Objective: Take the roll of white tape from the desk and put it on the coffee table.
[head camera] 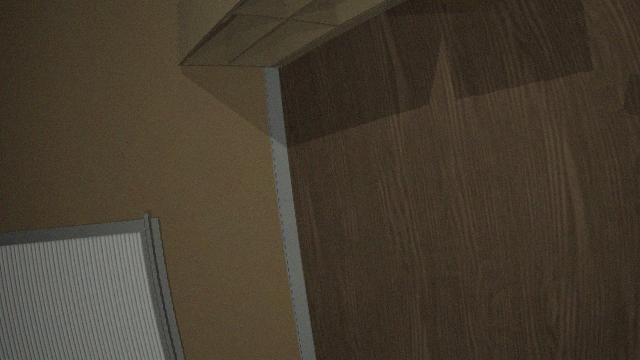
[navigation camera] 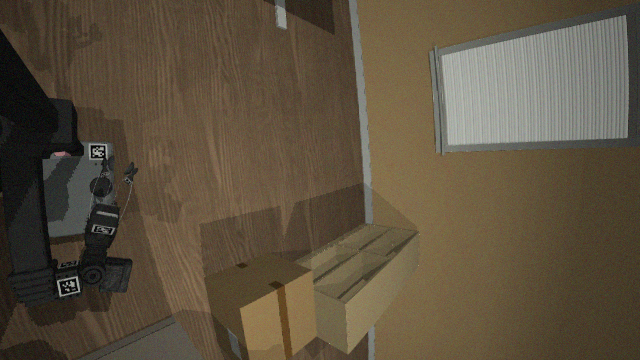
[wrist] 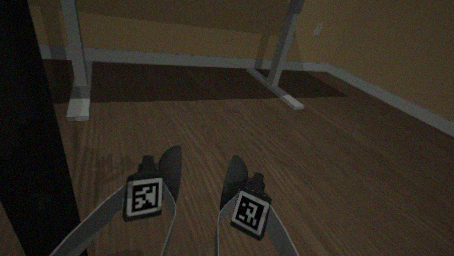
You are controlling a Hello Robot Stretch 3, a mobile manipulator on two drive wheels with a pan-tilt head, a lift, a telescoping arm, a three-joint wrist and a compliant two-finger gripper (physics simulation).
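Pixels of known places: gripper, fingertip midpoint: [navigation camera: 122, 159] [wrist: 203, 169]; robot's base, link origin: [navigation camera: 100, 185].
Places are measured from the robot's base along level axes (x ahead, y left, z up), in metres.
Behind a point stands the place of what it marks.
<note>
My gripper [navigation camera: 119, 168] {x 0.059, y 0.087, z 0.497 m} [wrist: 203, 169] {x 0.059, y 0.087, z 0.497 m} is open and empty, with a gap between its two fingertips. It is over the wooden floor, beside my base in the navigation view. In the wrist view, two pale legs with long feet, the left leg [wrist: 77, 65] {x -0.268, y 1.260, z 0.133 m} and the right leg [wrist: 284, 47] {x 0.954, y 1.390, z 0.314 m}, stand ahead near the wall; they look like desk legs, and the top they carry is out of view. The end of one pale foot [navigation camera: 281, 16] shows at the top of the navigation view. The roll of white tape and the coffee table cannot be made out in these views.
A cardboard box [navigation camera: 277, 320] {x 0.626, y -0.703, z 0.406 m} stands beside a beige open shelf unit [navigation camera: 332, 315] {x 0.936, y -0.788, z 0.511 m} [head camera: 267, 37] {x 2.134, y -0.721, z 0.081 m} by the wall. A window with a white blind [head camera: 75, 300] {x 2.065, y 0.518, z 1.245 m} [navigation camera: 535, 85] {x 2.053, y 0.638, z 1.503 m} is in that wall. A grey flat surface [navigation camera: 150, 342] {x 0.095, y -0.662, z 0.209 m} shows at the navigation view's bottom edge.
</note>
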